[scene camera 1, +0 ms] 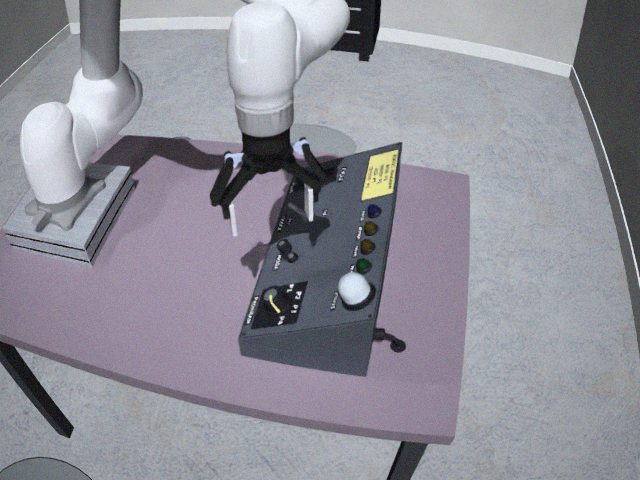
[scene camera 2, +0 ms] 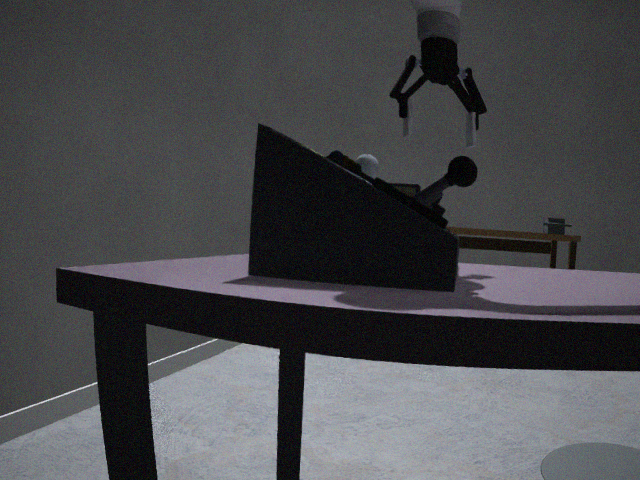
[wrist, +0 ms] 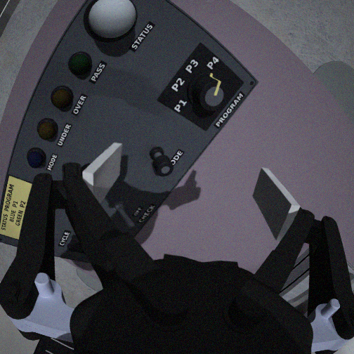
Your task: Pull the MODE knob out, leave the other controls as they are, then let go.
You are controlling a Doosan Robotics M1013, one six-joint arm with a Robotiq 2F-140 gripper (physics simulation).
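Frame: origin at the arm's base, x ahead, y left, z up, level; centimetres.
Seen in the pictures: gripper, fingertip midpoint: [scene camera 1: 271,222] [scene camera 2: 440,141]; arm's base, origin of the base link: [scene camera 1: 64,199].
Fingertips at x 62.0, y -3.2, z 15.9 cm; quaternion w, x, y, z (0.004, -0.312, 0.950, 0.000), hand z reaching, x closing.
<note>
Pixels of each thing's top centre, then the offset from my fingertips to it. "*": a spot on its surface instead.
- MODE knob, middle of its top: [scene camera 1: 284,241] dy +5.2, dx -0.1, dz -9.9 cm
- PROGRAM knob, middle of its top: [scene camera 1: 273,291] dy -6.5, dx +2.8, dz -10.5 cm
- ball-ended lever, middle of its top: [scene camera 2: 462,156] dy +27.9, dx -9.3, dz -7.4 cm
- white STATUS dome, surface spot: [scene camera 1: 354,288] * dy -6.7, dx +17.7, dz -2.6 cm
The MODE knob [scene camera 1: 283,246] [wrist: 163,167] is a small, dark round knob on the sloped grey control panel [scene camera 1: 320,341] [scene camera 2: 330,232] [wrist: 125,120], near its low edge. In the wrist view it covers part of its label and appears between the fingers, nearer the left one. How far it stands out is hard to tell. My gripper [scene camera 1: 271,227] [scene camera 2: 437,140] [wrist: 190,170] is open and empty, raised above the panel's low side, its fingers wide apart and clear of the controls. The MODE knob cannot be made out in scene camera 2.
The PROGRAM knob [scene camera 1: 271,297] [wrist: 214,95] points at P4. A ball-ended lever [scene camera 2: 462,171] rises below the fingers in scene camera 2. A small CHECK toggle [wrist: 124,215], a white STATUS dome [scene camera 1: 354,288] [scene camera 2: 367,163] [wrist: 112,17] and several coloured lamps are also on the panel.
</note>
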